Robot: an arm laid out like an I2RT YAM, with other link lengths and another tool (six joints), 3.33 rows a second.
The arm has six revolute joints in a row. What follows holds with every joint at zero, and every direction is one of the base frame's.
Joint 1 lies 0.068 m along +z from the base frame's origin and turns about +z.
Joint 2 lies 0.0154 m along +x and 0.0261 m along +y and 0.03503 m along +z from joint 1 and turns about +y.
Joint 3 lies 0.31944 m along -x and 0.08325 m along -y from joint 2 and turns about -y.
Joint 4 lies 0.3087 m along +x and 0.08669 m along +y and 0.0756 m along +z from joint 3 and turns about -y.
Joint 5 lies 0.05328 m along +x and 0.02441 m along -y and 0.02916 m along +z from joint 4 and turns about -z.
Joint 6 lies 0.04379 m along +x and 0.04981 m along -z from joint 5 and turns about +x.
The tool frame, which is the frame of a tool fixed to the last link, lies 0.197 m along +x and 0.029 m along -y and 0.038 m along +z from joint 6; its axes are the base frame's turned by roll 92.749, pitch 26.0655 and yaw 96.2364 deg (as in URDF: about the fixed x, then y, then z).
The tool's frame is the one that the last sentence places.
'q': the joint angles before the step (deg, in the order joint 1, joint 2, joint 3, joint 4, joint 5, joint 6). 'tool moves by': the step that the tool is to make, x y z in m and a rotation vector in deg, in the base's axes. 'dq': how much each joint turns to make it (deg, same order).
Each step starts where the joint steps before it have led.
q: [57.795, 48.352, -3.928, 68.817, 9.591, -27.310]
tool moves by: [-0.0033, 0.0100, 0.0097, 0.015, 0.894, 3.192]
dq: [-1.201, -4.350, 2.173, -7.255, -4.008, 1.970]
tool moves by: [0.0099, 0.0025, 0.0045, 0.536, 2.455, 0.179]
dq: [-1.541, -0.350, 2.157, -3.682, -1.047, 2.712]
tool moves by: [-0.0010, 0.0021, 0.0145, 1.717, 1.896, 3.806]
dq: [-3.872, -4.361, 2.172, -6.386, -6.783, 4.412]
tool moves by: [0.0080, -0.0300, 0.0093, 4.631, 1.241, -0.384]
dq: [-8.779, -7.058, -1.681, -2.215, -6.908, 6.304]
